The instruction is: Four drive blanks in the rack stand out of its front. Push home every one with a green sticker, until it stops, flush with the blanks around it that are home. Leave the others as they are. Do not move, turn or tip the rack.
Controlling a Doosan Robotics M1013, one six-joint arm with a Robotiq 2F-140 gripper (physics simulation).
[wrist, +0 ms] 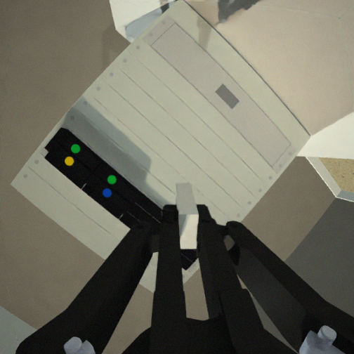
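Observation:
The rack (165, 107) is a pale panelled box, turned at an angle in the view. A black band of drive blanks runs across its lower left part. One blank with a green sticker (75, 148) is at the band's upper left end, beside one with a yellow sticker (69, 161). Another blank with a green sticker (111, 179) is farther along, beside one with a blue sticker (107, 192). How far each stands out is hard to tell. My gripper (182, 195) is shut and empty, with pale tips over the band's lower right part, hiding some blanks. Contact cannot be judged.
A brown surface (37, 75) surrounds the rack. A pale-rimmed tray (325, 180) with a tan inside is at the right edge. A dark grey area (325, 250) lies below it. A white object (122, 22) is at the top, beyond the rack's corner.

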